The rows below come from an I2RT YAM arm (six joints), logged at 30 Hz.
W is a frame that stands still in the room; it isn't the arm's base.
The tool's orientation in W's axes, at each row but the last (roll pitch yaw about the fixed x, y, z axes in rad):
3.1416, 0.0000, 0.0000
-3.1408, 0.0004, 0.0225
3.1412, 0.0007, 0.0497
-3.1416, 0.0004, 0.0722
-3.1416, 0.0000, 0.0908
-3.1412, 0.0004, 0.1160
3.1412, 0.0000, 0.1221
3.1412, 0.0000, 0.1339
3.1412, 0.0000, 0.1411
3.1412, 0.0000, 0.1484
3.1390, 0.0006, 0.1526
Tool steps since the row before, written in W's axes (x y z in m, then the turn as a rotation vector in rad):
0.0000, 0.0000, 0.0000, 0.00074, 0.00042, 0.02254
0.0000, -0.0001, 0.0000, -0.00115, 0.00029, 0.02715
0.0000, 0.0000, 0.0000, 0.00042, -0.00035, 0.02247
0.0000, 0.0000, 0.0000, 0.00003, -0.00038, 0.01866
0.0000, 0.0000, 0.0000, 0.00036, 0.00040, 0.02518
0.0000, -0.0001, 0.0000, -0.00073, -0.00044, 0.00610
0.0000, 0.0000, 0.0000, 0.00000, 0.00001, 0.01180
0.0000, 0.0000, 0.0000, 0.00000, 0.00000, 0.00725
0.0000, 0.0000, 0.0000, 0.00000, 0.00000, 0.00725
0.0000, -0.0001, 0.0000, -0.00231, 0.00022, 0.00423
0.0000, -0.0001, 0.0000, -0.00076, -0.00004, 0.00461
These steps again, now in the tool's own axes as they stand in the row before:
0.0000, 0.0000, 0.0000, 0.00074, -0.00042, -0.02254
0.0000, 0.0001, 0.0000, -0.00115, -0.00034, -0.02715
0.0000, 0.0000, 0.0000, 0.00039, 0.00038, -0.02247
0.0000, 0.0000, 0.0000, 0.00000, 0.00038, -0.01866
0.0000, 0.0000, 0.0000, 0.00039, -0.00037, -0.02518
0.0000, 0.0001, 0.0000, -0.00078, 0.00035, -0.00610
0.0000, 0.0000, 0.0000, 0.00000, -0.00001, -0.01180
0.0000, 0.0000, 0.0000, 0.00000, 0.00000, -0.00725
0.0000, 0.0000, 0.0000, 0.00000, 0.00000, -0.00725
0.0000, 0.0001, 0.0000, -0.00225, -0.00056, -0.00423
0.0000, 0.0001, 0.0000, -0.00076, -0.00006, -0.00461

